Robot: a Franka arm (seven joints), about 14 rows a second.
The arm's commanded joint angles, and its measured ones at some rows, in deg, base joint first. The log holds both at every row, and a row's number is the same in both.
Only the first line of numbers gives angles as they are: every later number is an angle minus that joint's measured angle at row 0.
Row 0, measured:
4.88 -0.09 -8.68 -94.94 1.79 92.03 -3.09
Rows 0 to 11, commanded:
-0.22 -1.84 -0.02 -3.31 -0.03 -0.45 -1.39
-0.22 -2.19 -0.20 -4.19 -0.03 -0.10 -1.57
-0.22 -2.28 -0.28 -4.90 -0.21 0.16 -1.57
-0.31 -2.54 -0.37 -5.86 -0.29 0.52 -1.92
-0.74 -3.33 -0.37 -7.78 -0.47 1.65 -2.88
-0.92 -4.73 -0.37 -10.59 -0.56 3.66 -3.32
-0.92 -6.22 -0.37 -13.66 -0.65 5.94 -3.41
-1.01 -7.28 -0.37 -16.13 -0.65 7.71 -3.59
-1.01 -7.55 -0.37 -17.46 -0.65 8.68 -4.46
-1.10 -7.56 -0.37 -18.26 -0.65 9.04 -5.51
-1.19 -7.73 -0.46 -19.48 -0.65 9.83 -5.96
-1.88 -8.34 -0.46 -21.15 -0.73 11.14 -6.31
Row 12, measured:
-0.93 -4.92 -0.46 -15.04 -0.01 7.17 -4.28
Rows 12 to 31, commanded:
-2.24 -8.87 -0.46 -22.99 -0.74 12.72 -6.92
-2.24 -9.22 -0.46 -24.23 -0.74 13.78 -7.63
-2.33 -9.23 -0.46 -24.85 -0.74 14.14 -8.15
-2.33 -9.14 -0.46 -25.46 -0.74 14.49 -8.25
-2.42 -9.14 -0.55 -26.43 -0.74 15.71 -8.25
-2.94 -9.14 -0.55 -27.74 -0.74 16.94 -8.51
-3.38 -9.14 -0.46 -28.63 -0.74 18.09 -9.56
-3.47 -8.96 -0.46 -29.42 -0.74 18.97 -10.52
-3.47 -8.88 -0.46 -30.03 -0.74 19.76 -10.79
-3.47 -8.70 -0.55 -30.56 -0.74 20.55 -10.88
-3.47 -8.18 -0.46 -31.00 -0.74 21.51 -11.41
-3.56 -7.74 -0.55 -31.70 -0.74 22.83 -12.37
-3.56 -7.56 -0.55 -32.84 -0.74 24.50 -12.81
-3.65 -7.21 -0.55 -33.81 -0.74 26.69 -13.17
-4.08 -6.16 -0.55 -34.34 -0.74 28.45 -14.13
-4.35 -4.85 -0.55 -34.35 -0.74 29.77 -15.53
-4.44 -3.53 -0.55 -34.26 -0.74 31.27 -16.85
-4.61 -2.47 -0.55 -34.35 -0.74 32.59 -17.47
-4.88 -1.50 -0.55 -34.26 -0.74 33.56 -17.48
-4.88 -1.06 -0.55 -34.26 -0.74 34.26 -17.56
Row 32, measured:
-4.06 -3.32 -0.71 -34.30 -0.17 31.09 -15.93
